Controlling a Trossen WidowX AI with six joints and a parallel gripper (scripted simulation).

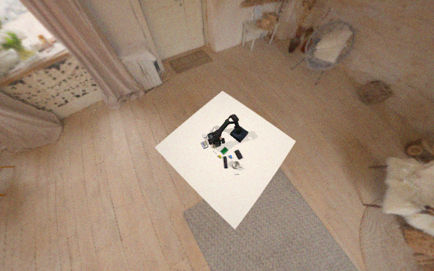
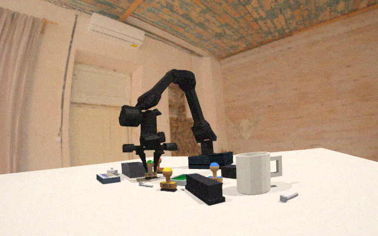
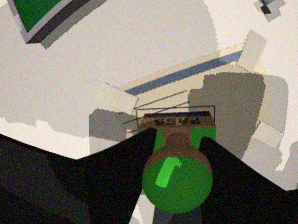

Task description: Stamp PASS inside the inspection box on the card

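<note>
Right now my gripper tip is 30 mm above the cream card and 10 mm short of it. Also, from my gripper tip: green ink pad: 130 mm to the left, 20 mm below; then grey box: 110 mm to the right, 30 mm behind, 10 mm below; then red-knobbed stamp: 100 mm behind, 30 mm to the right.
</note>
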